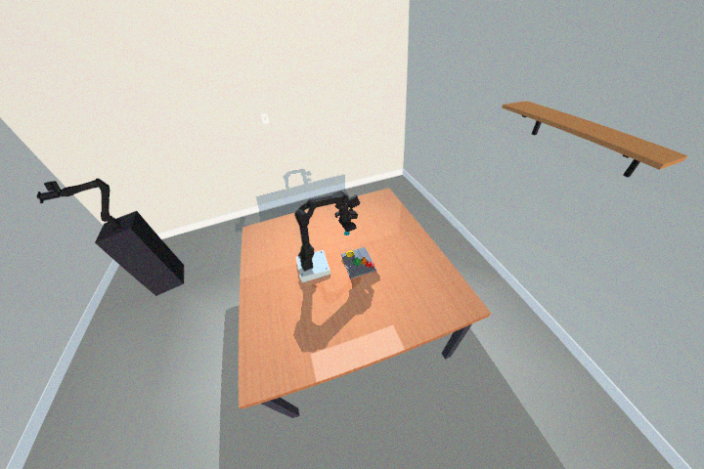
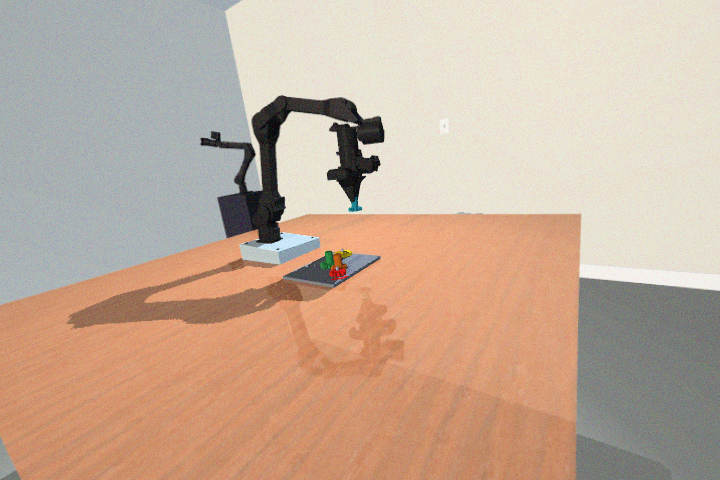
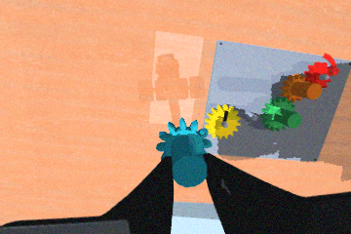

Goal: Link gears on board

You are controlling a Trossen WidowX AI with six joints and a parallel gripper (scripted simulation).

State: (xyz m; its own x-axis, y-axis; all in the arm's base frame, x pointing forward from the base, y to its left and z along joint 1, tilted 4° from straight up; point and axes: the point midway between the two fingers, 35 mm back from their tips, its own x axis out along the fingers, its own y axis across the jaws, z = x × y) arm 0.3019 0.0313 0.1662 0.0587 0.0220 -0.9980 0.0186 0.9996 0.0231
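The green gear lies 2 cm behind my gripper tip, 15 cm to the right of it and 13 cm below it. Also, from my gripper tip: teal gear 1 cm below; yellow gear 3 cm behind, 7 cm to the right, 14 cm below; orange gear 2 cm ahead, 18 cm to the right, 13 cm below.
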